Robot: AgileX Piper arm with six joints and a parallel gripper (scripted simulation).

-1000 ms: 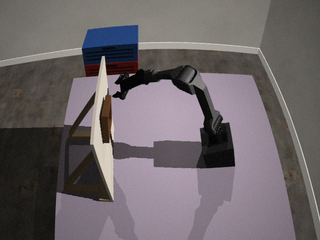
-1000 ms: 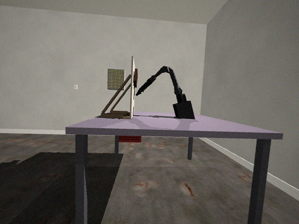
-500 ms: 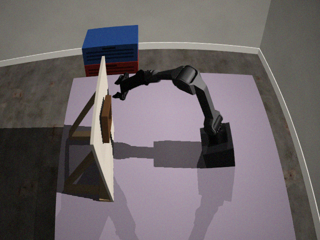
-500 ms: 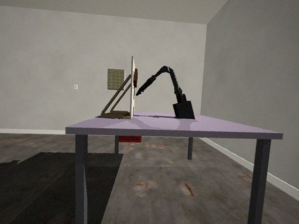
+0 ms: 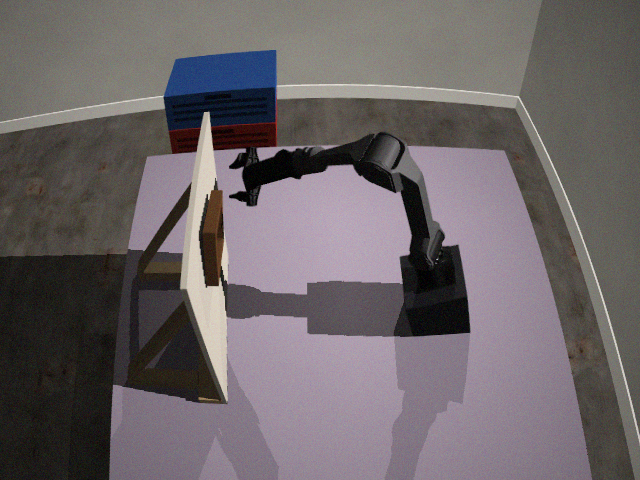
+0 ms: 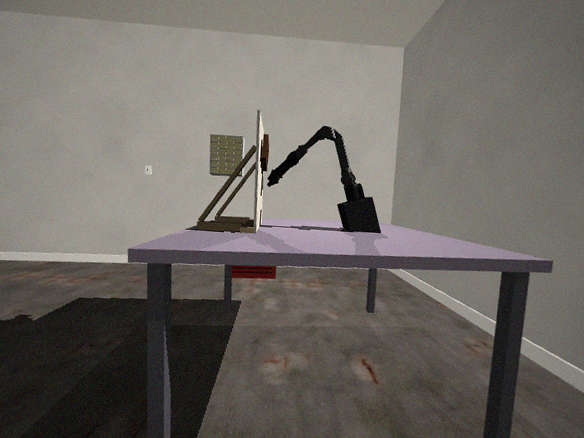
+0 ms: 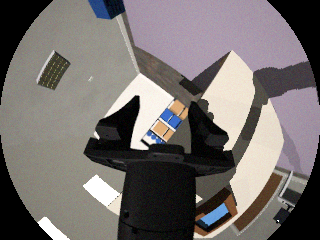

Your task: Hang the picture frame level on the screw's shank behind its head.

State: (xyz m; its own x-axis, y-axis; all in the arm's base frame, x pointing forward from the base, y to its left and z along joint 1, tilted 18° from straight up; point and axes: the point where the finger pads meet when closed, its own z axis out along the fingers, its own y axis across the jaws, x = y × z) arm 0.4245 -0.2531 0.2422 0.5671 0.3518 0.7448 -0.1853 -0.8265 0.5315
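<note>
Right now the brown picture frame is 28 cm to the left of my hand, 13 cm above it and 3 cm ahead of it. The rest, counted from my hand: cream board 27 cm to the left, 5 cm ahead, 1 cm above.
</note>
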